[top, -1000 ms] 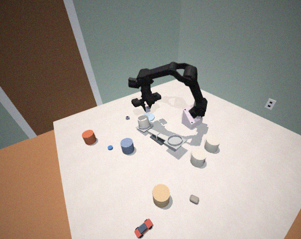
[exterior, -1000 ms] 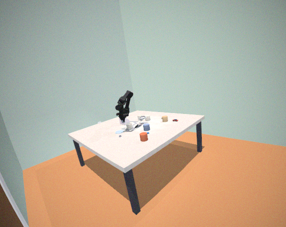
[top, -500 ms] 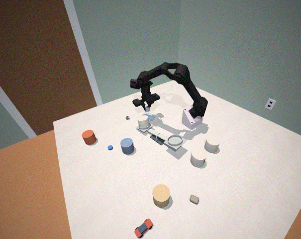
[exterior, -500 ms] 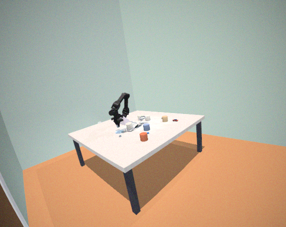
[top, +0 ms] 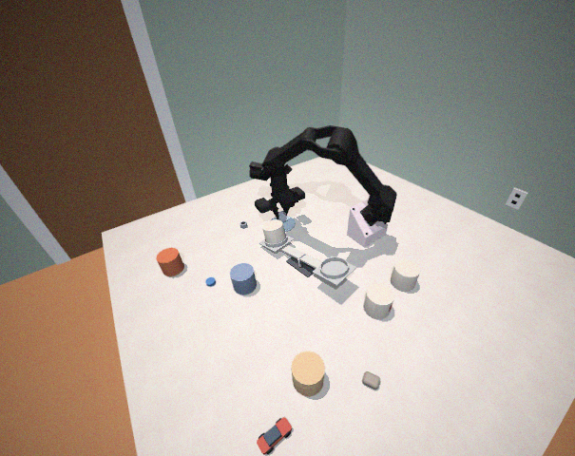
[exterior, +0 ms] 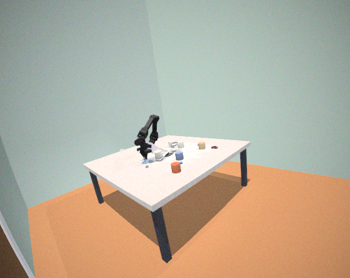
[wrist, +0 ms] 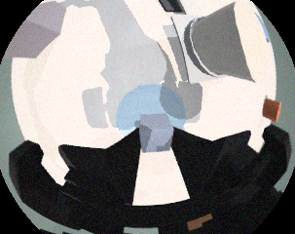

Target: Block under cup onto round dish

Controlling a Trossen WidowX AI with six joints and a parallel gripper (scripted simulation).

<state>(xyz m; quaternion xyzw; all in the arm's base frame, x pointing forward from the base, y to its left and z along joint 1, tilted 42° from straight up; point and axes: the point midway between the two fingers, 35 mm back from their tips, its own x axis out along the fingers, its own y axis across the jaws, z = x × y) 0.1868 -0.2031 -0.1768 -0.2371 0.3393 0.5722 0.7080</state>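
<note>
Now: gripper tip 30 mm above the pale blue round dish. From my gripper tip the other things lie so: dark nut 120 mm ahead, 100 mm to the right, 20 mm below; then grey balance 100 mm ahead, 220 mm to the left, 10 mm above; then small blue disc 360 mm ahead, 70 mm to the left, 30 mm below.
</note>
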